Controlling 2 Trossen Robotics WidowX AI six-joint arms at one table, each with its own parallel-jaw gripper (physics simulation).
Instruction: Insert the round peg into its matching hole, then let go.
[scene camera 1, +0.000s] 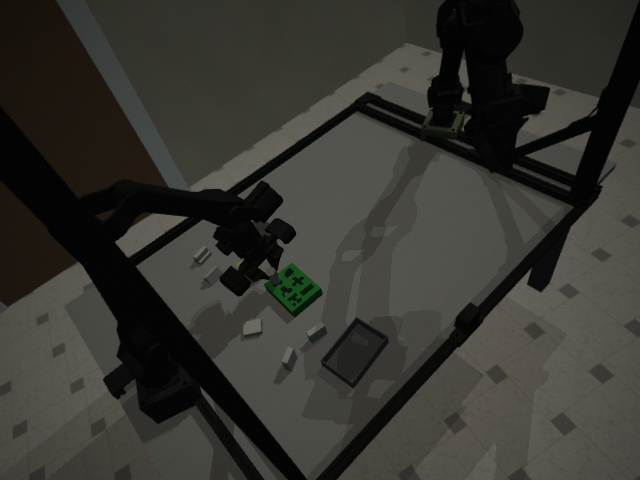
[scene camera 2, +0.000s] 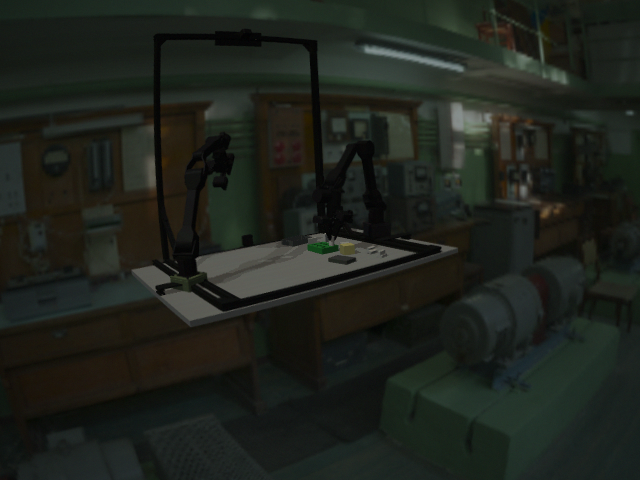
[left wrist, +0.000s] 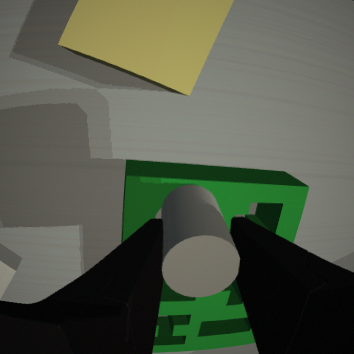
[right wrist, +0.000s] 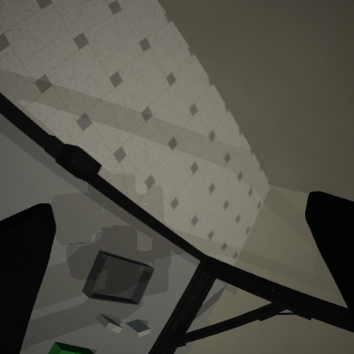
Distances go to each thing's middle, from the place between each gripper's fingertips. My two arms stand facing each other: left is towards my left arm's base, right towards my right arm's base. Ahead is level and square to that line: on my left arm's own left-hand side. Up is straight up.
I see the green hole board (scene camera 1: 305, 295) 5 cm behind my left hand, 4 cm below it and 1 cm to the right of it. The rest, counted from my left hand: dark tray (scene camera 1: 350, 357) (26 cm behind, 4 cm below, 2 cm to the left); yellow block (left wrist: 169, 51) (8 cm ahead, 3 cm below, 1 cm to the left).
Now: right hand 30 cm to the right of the dark tray, 30 cm above it and 11 cm short of it. The rest, counted from my right hand: green hole board 32 cm ahead, 30 cm below, 26 cm to the left; then yellow block 45 cm ahead, 30 cm below, 29 cm to the left.
